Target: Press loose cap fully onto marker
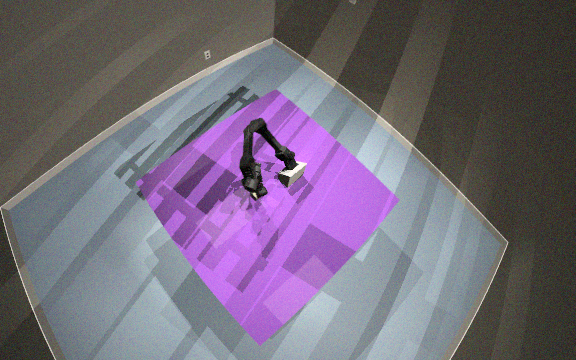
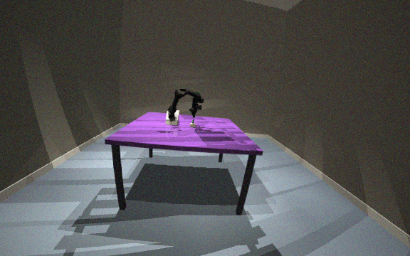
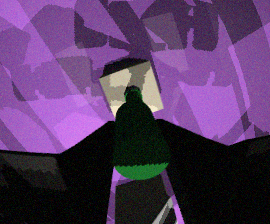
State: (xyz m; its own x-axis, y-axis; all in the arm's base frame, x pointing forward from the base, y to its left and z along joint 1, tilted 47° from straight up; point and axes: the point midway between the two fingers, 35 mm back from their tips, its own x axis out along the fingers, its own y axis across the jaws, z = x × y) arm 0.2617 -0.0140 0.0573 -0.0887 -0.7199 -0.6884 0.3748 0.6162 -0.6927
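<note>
Right now my gripper tip is 10 cm above the holder block. Also, from my gripper tip: green cap: 1 cm above.
</note>
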